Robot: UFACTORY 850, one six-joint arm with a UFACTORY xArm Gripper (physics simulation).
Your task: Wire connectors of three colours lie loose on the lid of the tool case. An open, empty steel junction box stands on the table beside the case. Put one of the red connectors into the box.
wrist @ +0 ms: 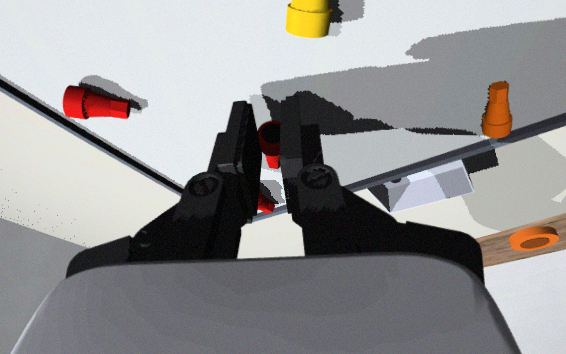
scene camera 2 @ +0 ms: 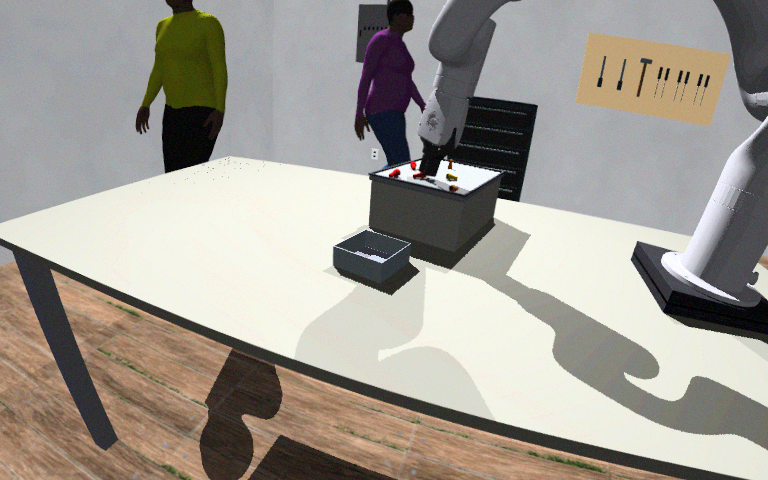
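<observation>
My gripper [scene camera 2: 428,171] [wrist: 271,126] is low over the lid [scene camera 2: 478,176] [wrist: 175,40] of the tool case [scene camera 2: 413,206], its fingers closed on a red connector [scene camera 2: 418,176] [wrist: 272,161]. The connector's dark open end shows between the finger pads; the right finger partly covers it. A second red connector [scene camera 2: 394,173] [wrist: 266,203] lies near the lid's corner, partly hidden by the left finger in the wrist view. A third red connector [scene camera 2: 413,165] [wrist: 95,103] lies apart. The open steel junction box [scene camera 2: 355,264] [wrist: 435,186] stands on the table beside the case.
A yellow connector [scene camera 2: 451,177] [wrist: 308,21] and an orange one [scene camera 2: 453,187] [wrist: 497,112] lie on the lid; another orange connector [scene camera 2: 450,163] is at its back. The case stands higher than the junction box. Two people [scene camera 2: 189,62] [scene camera 2: 387,73] are behind the table [scene camera 2: 226,237].
</observation>
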